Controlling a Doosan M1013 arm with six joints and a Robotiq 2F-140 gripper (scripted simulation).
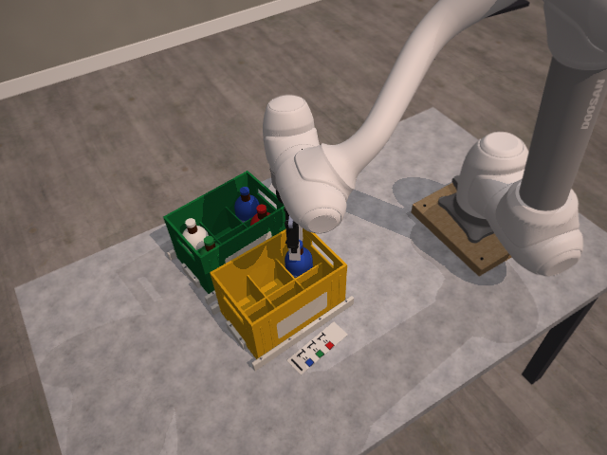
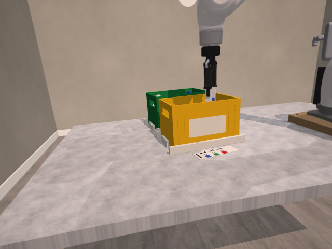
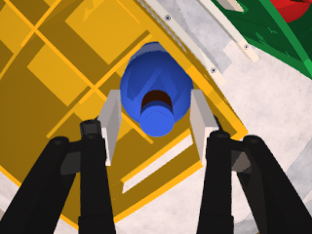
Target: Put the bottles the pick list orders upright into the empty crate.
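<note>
Now: the green bottle 20 cm ahead of my hand, 11 cm to the right of it and 8 cm below it. The rest, counted from my hand: yellow crate: 9 cm below, 7 cm ahead, 6 cm to the left; blue bottle: 8 cm below; red-capped bottle: 15 cm to the right, 8 cm below, 3 cm ahead.
</note>
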